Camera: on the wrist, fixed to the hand. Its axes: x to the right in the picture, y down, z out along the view.
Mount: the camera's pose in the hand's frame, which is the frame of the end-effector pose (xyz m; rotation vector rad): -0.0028 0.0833 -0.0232 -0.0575 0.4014 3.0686
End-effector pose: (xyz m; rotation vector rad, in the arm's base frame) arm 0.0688 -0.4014 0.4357 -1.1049 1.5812 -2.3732
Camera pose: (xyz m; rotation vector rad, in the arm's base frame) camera 0.0312 -0.4208 0.3603 1.3463 0.8691 -0.0310
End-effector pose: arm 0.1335 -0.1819 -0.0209 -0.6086 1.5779 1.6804
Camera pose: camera 0.0672 -0.2027 0.0307 -1.1302 -0.6291 -0.7994
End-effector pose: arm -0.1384 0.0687 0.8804 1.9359 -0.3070 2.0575
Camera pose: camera -0.1897 -0.0010 0.8800 0.4173 1.4909 -0.5613
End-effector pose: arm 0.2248 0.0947 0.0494 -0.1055 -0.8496 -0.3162
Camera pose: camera 0.2661 0.1693 0.0348 -1.1165 0.4421 2.4060
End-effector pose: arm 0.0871 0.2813 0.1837 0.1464 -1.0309 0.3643
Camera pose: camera 0.0744 0.3649 0.1652 1.5549 -0.0802 -2.5261
